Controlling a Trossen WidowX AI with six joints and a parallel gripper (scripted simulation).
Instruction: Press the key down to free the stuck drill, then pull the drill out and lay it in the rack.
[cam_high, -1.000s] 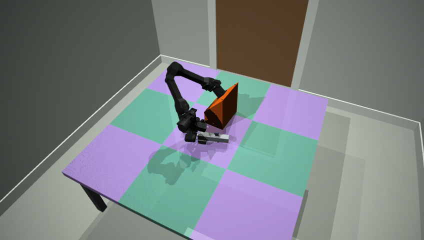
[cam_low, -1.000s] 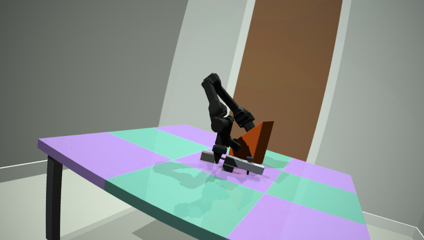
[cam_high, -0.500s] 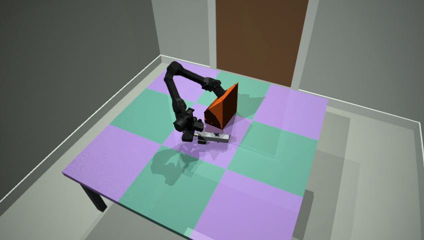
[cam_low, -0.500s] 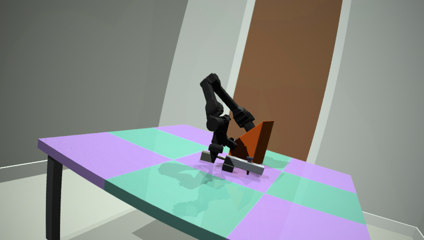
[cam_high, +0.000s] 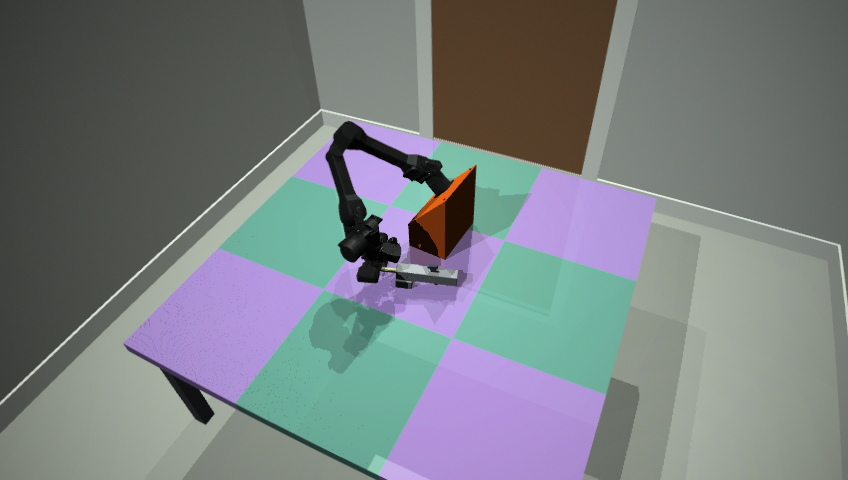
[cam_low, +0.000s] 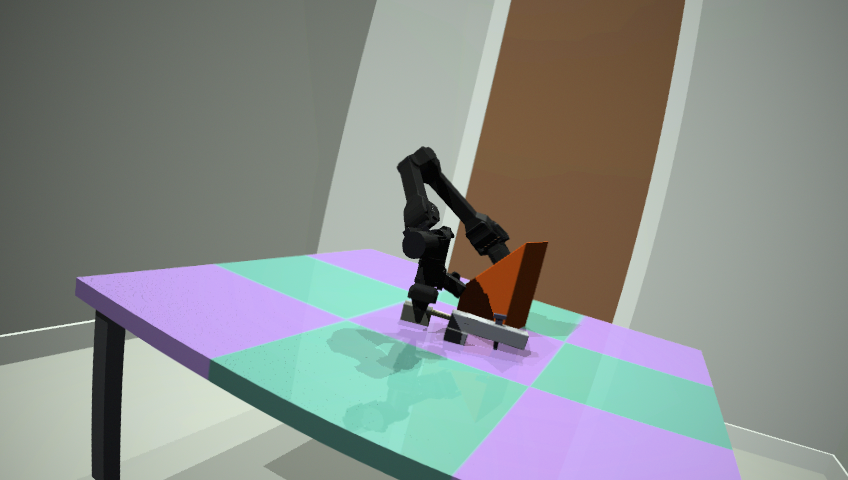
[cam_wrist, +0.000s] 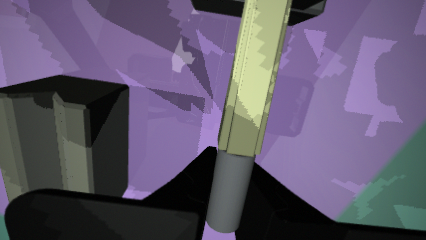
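The drill lies 1 cm behind my gripper tip, 5 cm to the left of it and 3 cm above it. From my gripper tip the other things lie so: dark t-shaped pin (5 cm behind, 17 cm to the left, 3 cm above); grey housing block (4 cm behind, 15 cm to the left, 1 cm above); olive-grey block (7 cm behind, 3 cm to the right).
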